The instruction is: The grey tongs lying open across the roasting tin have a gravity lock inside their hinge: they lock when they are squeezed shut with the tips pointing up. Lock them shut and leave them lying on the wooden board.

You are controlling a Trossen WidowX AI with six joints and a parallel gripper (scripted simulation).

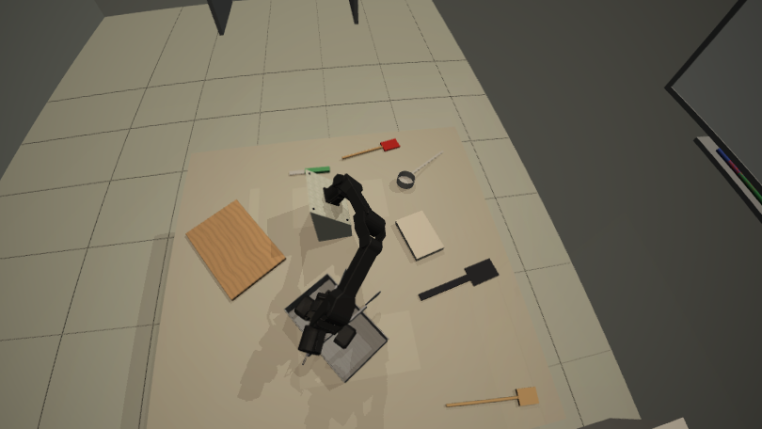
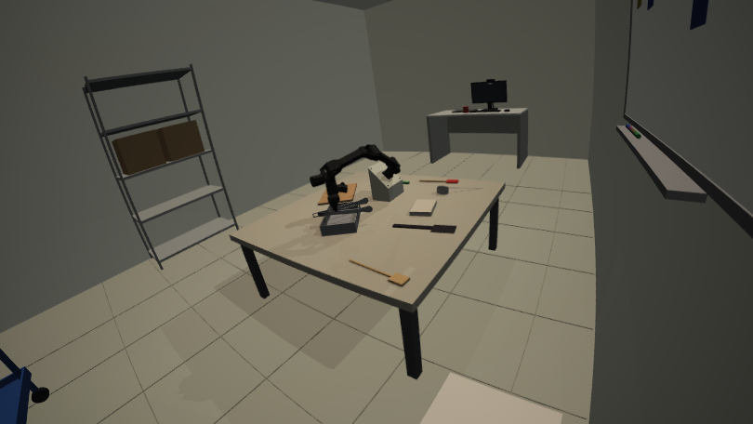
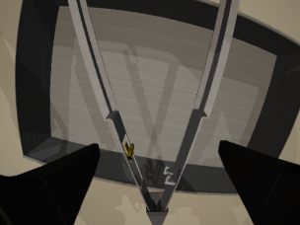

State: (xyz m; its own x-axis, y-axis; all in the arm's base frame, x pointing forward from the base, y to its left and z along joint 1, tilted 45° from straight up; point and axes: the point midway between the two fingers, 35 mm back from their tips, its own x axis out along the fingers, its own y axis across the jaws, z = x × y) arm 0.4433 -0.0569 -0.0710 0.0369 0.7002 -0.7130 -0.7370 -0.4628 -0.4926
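The roasting tin lies 60 mm below my gripper tip, 20 mm to the left of it and 10 mm behind it. Also, from my gripper tip: wooden board (400 mm behind, 310 mm to the right, 80 mm below); block (400 mm to the left, 280 mm behind, 70 mm below); black spatula (510 mm to the left, 80 mm below, 70 mm behind).
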